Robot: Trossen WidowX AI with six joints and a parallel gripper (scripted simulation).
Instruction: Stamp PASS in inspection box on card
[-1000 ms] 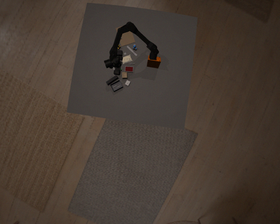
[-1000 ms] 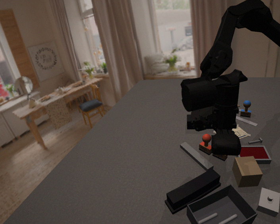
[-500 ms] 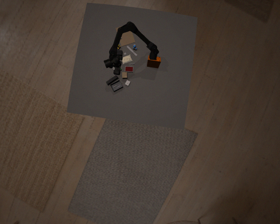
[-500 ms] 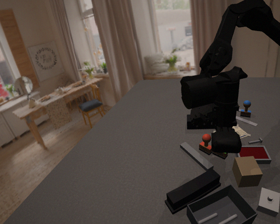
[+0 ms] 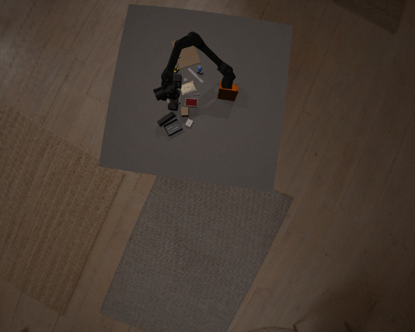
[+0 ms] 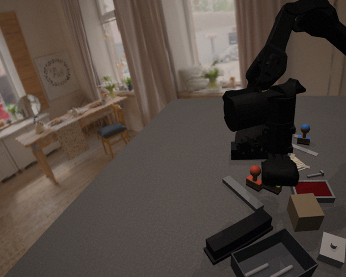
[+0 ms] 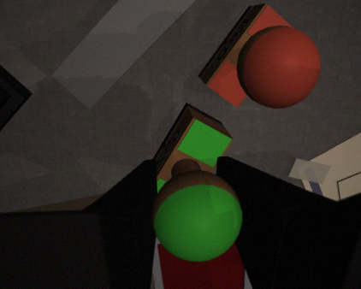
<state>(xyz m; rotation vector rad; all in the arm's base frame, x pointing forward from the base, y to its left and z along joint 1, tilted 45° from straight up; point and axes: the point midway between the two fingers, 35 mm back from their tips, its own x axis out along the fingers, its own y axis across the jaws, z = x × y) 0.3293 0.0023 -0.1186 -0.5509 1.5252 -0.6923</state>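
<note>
My gripper tip is now 40 mm short of the red-knobbed stamp, 30 mm to the left of it and 20 mm above it. Also, from my gripper tip: green-knobbed pass stamp right at my gripper tip; then grey bar 70 mm ahead, 40 mm below; then tan cube 70 mm to the left, 60 mm behind, 20 mm below.
</note>
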